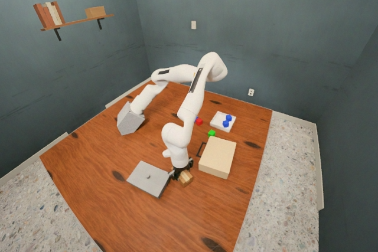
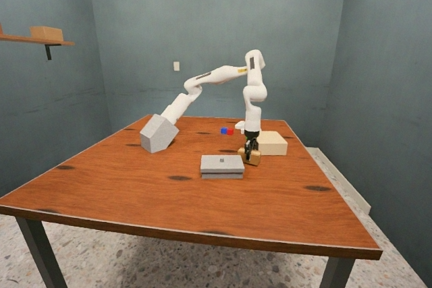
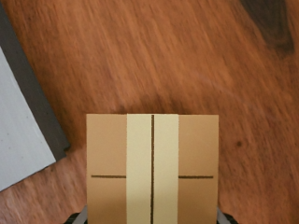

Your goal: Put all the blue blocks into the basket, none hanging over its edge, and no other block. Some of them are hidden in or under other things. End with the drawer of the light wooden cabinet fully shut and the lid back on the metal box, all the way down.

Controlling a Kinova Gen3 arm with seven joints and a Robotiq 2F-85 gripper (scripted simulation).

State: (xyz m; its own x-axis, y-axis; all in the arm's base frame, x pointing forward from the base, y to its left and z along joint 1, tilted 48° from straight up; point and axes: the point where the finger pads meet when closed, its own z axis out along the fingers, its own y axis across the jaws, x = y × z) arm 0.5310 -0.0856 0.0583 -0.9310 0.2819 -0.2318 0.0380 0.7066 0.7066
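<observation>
Right now the small box is 1 cm behind my hand. The rest, counted from my hand: light wooden cabinet 4 cm ahead, 21 cm to the left, 1 cm below; then metal lid 10 cm behind, 14 cm to the right, 1 cm above; then grey metal box 10 cm behind, 14 cm to the right, 1 cm below.
</observation>
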